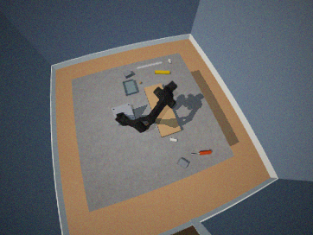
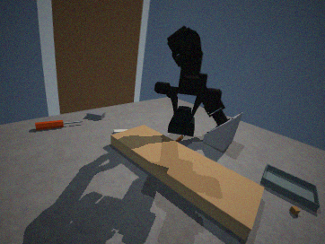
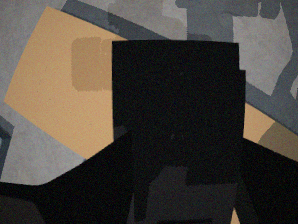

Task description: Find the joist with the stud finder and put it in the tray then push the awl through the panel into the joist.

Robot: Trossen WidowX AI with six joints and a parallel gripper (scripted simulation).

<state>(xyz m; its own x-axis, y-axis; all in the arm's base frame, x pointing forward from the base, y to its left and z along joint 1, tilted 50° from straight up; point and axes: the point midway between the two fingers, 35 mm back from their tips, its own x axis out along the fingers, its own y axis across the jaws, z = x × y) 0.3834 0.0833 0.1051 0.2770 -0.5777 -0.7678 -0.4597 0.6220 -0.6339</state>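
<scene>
Now: gripper tip 20 mm below the black stud finder, 20 mm past it and 10 mm to the left of it. From my gripper tip the other things lie so: small orange cube 360 mm to the left, 180 mm below, 120 mm behind; tray 340 mm to the left, 240 mm behind, 170 mm below; awl 220 mm behind, 180 mm below, 100 mm to the right.
</scene>
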